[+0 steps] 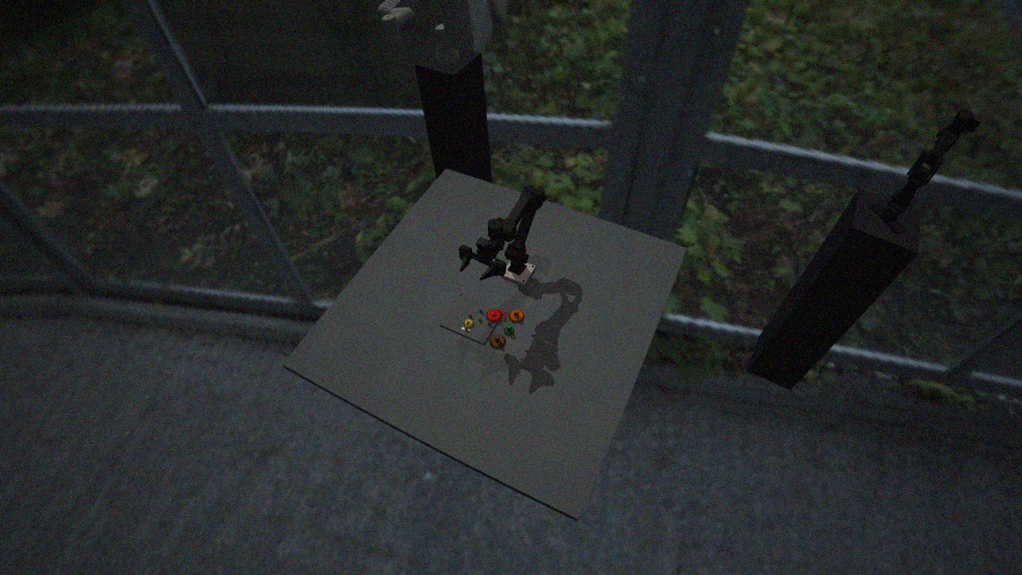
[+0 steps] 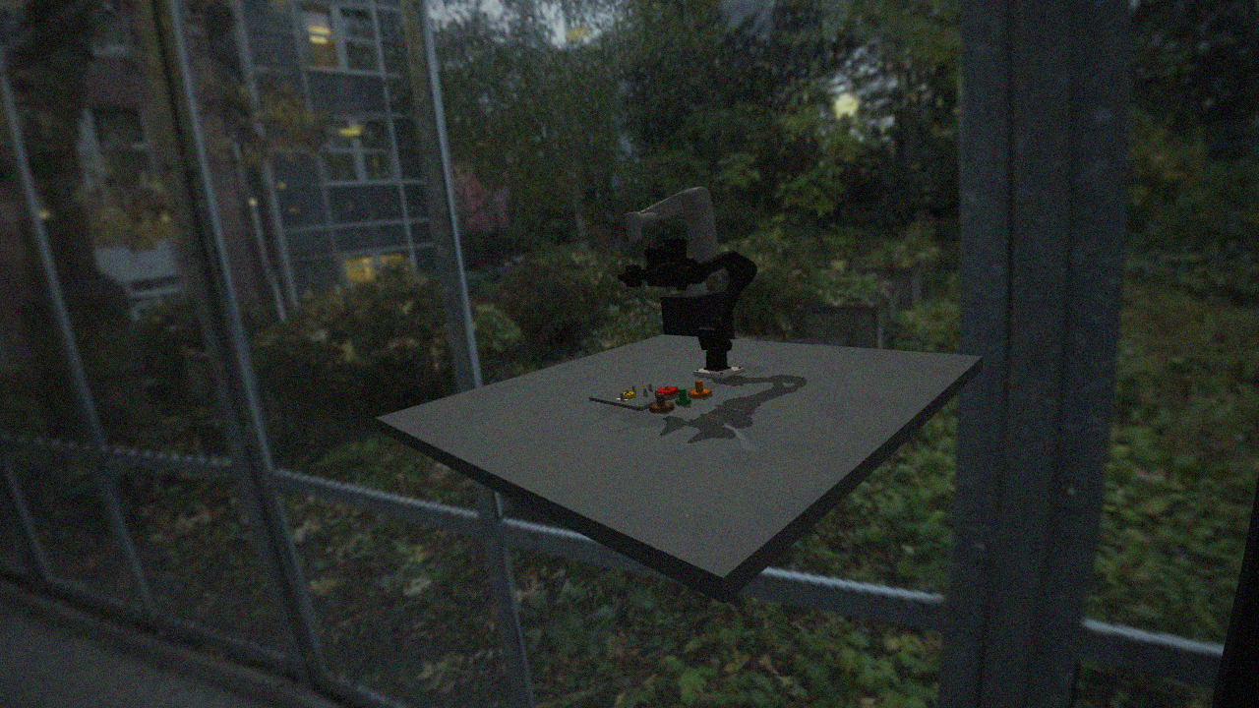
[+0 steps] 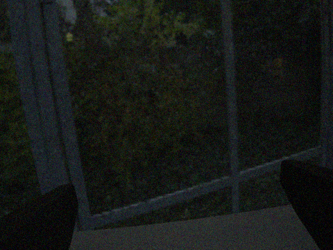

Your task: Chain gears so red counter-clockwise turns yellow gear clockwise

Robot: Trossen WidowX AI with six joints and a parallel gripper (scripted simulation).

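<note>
Right now my gripper tip is 3 cm short of the brownish gear, 11 cm to the right of it and 33 cm above it. From my gripper tip the other things lie so: yellow gear (2 cm ahead, 4 cm to the right, 33 cm below); red gear (7 cm behind, 3 cm to the left, 33 cm below); white arrow (4 cm ahead, 3 cm to the right, 34 cm below).
</note>
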